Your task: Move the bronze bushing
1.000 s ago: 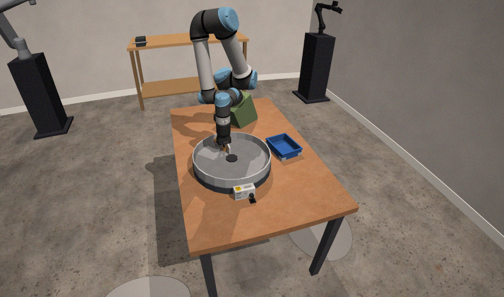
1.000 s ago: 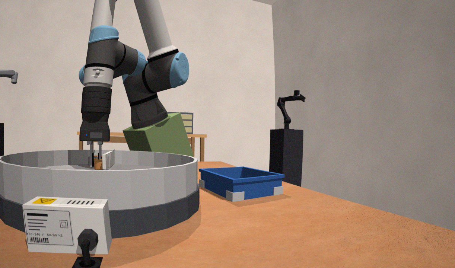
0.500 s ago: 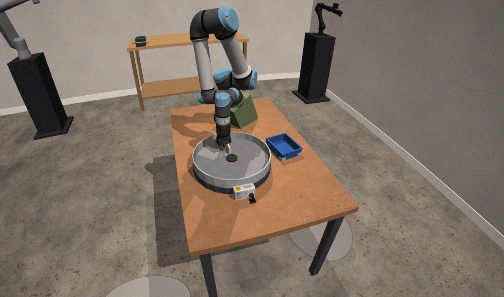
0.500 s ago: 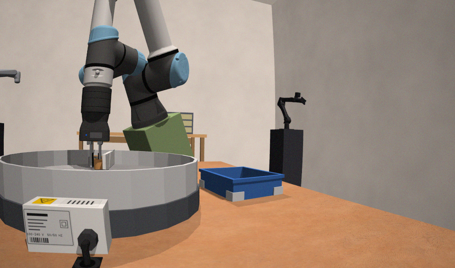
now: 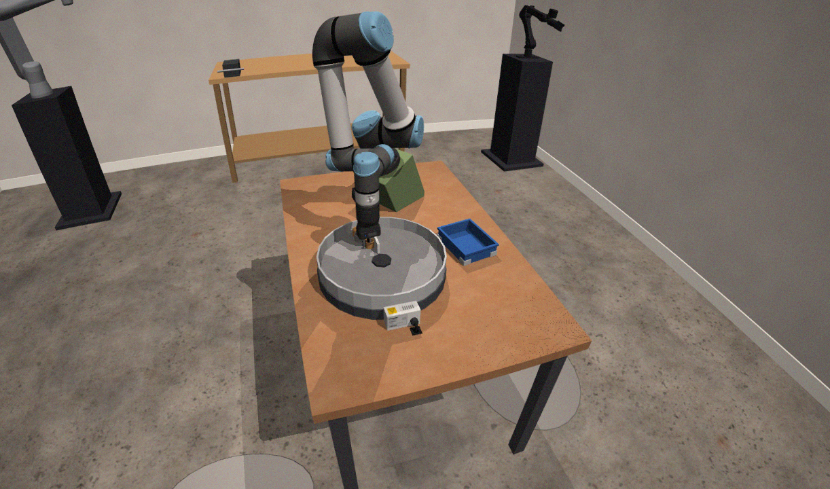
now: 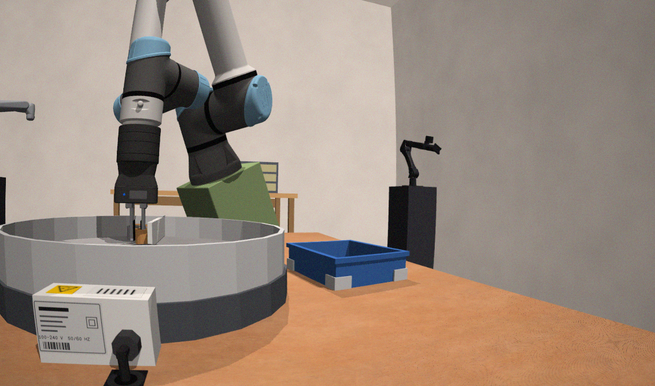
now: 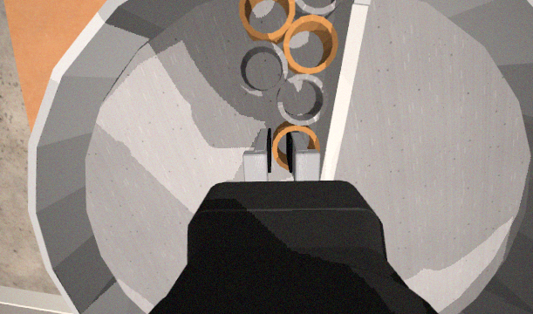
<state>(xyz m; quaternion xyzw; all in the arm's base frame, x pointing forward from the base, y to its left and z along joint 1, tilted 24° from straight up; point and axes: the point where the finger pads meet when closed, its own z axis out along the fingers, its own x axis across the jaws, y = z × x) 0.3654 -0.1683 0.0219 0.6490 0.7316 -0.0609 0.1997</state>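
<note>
My gripper is now 9 cm short of the grey turntable, 3 cm to the right of it and 2 cm above it. Also, from my hand: blue crate 37 cm to the left, 5 cm below, 4 cm ahead.
</note>
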